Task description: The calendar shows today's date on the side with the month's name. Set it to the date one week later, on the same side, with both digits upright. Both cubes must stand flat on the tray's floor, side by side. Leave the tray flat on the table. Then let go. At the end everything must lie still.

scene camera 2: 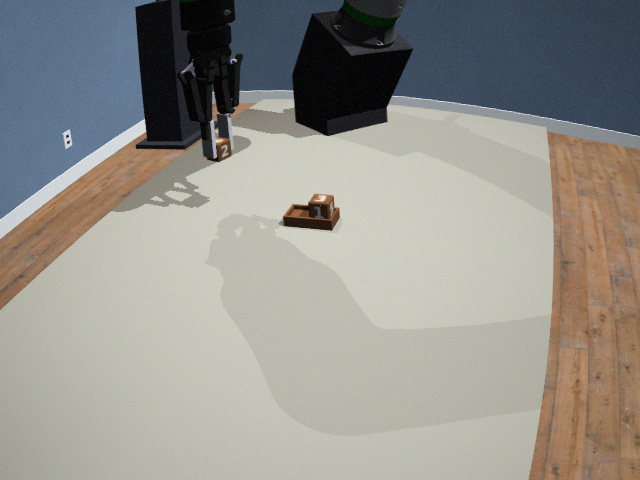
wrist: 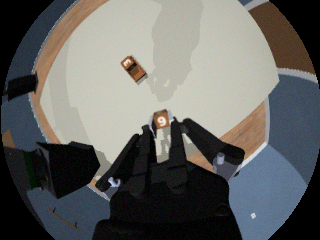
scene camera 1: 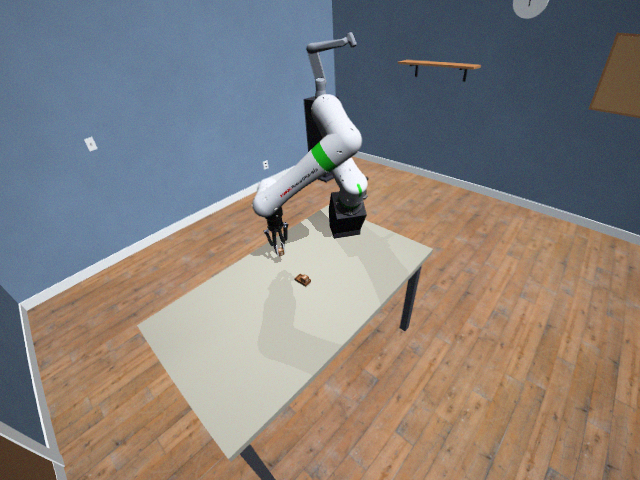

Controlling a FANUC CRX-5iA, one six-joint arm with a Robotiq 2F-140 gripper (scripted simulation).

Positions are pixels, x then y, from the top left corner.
Labels:
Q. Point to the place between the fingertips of my gripper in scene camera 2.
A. At 218,152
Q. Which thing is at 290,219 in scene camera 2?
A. A brown wooden tray.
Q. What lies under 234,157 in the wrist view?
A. My gripper.

